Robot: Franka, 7 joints.
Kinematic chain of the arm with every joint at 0, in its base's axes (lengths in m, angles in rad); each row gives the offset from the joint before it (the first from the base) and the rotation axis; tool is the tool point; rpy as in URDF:
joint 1: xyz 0 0 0.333 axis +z
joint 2: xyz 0 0 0 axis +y
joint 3: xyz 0 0 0.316 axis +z
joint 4: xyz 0.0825 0 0 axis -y
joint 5: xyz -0.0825 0 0.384 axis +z
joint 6: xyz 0 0 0 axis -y
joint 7: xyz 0.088 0 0 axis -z
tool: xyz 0 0 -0.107 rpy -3.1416 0 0
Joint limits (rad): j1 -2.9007..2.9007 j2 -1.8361..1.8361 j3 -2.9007..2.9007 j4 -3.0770..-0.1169 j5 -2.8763..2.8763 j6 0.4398..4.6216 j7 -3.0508..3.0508
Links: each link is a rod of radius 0.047 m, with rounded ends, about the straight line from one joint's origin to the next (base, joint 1, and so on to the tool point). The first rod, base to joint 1, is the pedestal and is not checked.
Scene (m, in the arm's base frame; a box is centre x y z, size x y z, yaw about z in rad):
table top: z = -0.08
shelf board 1: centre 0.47 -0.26 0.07 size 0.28 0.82 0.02 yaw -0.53
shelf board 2: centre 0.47 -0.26 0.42 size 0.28 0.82 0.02 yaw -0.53
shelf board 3: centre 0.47 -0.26 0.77 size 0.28 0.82 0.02 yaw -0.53
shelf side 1: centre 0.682 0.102 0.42 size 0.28 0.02 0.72 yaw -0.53
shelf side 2: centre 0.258 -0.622 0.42 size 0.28 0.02 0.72 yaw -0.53
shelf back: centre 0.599 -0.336 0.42 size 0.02 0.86 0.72 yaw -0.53
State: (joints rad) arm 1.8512 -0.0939 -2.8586 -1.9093 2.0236 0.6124 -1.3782
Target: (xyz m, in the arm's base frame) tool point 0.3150 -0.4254 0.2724
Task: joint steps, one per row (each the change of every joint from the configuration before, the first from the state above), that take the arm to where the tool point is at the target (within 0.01 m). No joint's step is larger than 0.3 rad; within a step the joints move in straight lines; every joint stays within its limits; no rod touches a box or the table.
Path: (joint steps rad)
1: -0.1442 0.2137 -0.0140 -0.1782 -0.0714 -0.0575 0.0000
2: -0.1443 0.2137 -0.0141 -0.1782 -0.0715 -0.0576 0.0000
3: -0.1442 0.2137 -0.0140 -0.1783 -0.0714 -0.0575 0.0000
4: -0.0210 -0.2454 0.0000 -0.0725 -0.0018 0.0021 0.0000
5: -0.0211 -0.2454 0.0000 -0.0726 -0.0018 0.0022 0.0000
6: -0.0210 -0.2454 0.0000 -0.0725 -0.0018 0.0021 0.0000
7: -0.0210 -0.2455 0.0000 -0.0725 -0.0018 0.0022 0.0000
8: 0.2102 -0.0946 0.0000 0.2862 0.1025 0.1521 0.0000
9: 0.2103 -0.0947 0.0000 0.2862 0.1025 0.1522 0.0000

